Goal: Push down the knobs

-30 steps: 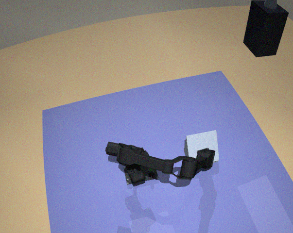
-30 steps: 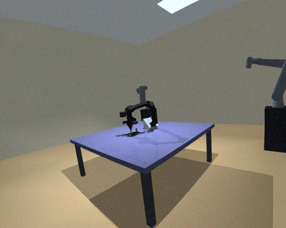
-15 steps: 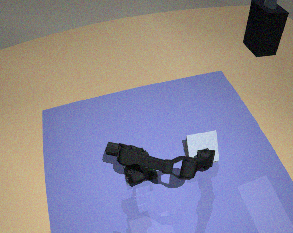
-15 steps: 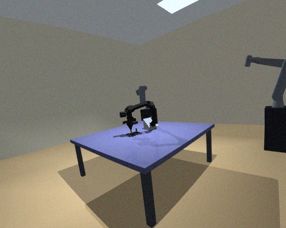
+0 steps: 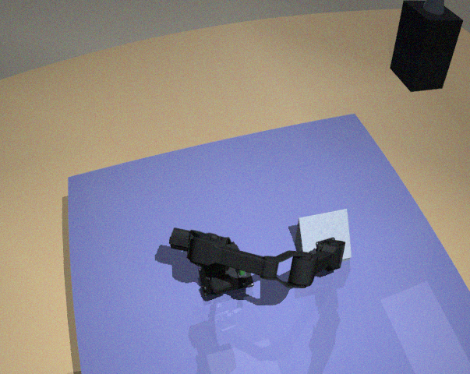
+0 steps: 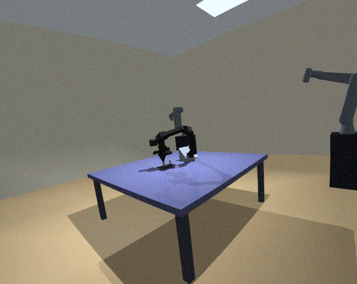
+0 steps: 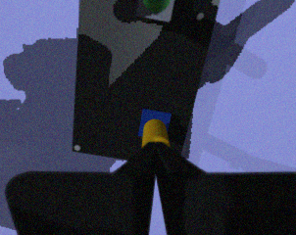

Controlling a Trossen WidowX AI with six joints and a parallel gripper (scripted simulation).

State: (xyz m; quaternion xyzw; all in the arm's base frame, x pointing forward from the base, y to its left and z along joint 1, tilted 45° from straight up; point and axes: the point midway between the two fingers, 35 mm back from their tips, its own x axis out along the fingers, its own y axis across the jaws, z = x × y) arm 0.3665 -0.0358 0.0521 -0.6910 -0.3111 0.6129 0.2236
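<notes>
Right now the orange knob is 1 cm below my gripper tip. Round my gripper tip: green knob: 9 cm behind, 2 cm below, 1 cm to the right.
</notes>
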